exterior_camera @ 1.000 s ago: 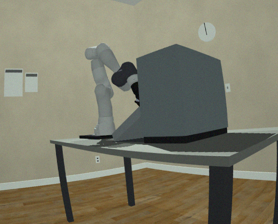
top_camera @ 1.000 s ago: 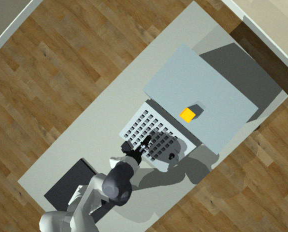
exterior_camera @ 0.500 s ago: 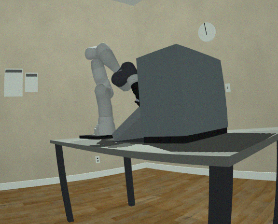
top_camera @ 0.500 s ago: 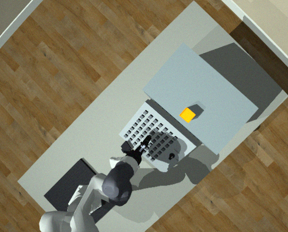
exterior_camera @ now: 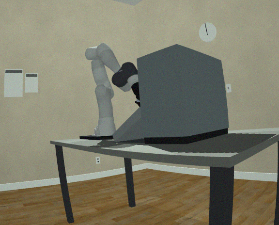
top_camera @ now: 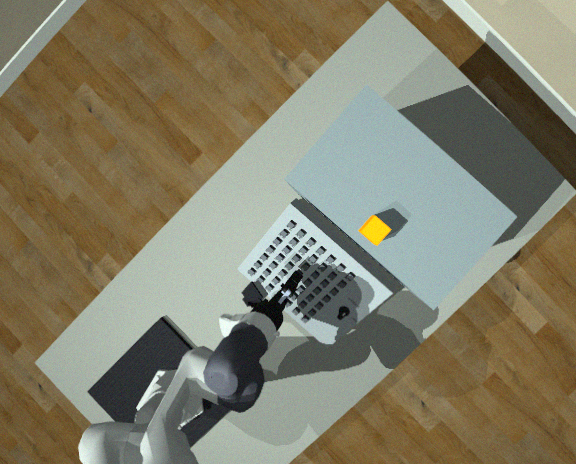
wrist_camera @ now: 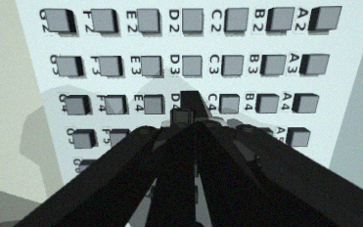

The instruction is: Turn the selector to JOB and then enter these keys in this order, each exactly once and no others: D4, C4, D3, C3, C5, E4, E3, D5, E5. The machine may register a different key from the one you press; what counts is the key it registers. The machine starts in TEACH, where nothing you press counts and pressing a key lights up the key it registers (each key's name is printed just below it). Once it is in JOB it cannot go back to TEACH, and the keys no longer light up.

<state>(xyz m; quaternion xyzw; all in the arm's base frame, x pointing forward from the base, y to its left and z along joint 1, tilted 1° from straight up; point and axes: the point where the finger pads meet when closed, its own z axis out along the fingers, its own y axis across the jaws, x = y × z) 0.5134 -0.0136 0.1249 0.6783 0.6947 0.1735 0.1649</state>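
Right now the key D4 is 20 mm ahead of my hand and 30 mm below it. From my hand the other things lie so: D5 key: 20 mm ahead, 30 mm to the right, 30 mm below; E3 key: 10 mm behind, 30 mm to the left, 50 mm below; key C5: 50 mm ahead, 30 mm to the right, 10 mm below.
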